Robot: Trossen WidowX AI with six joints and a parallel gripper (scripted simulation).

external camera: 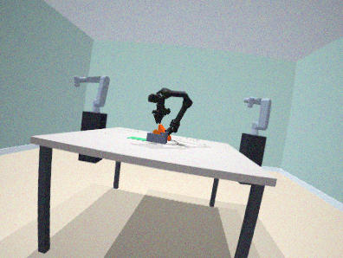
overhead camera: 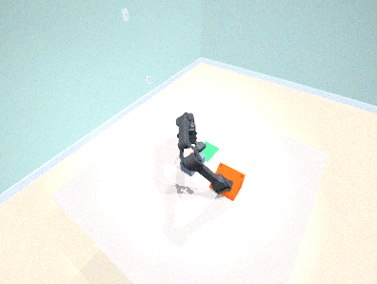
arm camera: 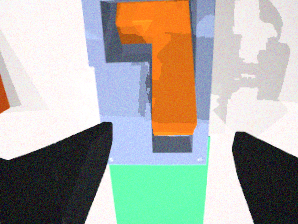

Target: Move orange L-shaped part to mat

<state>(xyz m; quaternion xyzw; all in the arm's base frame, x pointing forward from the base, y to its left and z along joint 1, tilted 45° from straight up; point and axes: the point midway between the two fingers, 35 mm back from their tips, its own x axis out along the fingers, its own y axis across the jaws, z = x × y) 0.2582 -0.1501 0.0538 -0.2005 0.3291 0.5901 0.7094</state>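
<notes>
The orange L-shaped part is 100 mm below my gripper tip, 30 mm to the left of it and 10 mm behind it. The rest, counted from my gripper tip: green mat 160 mm below, 150 mm to the right, 30 mm behind.
</notes>
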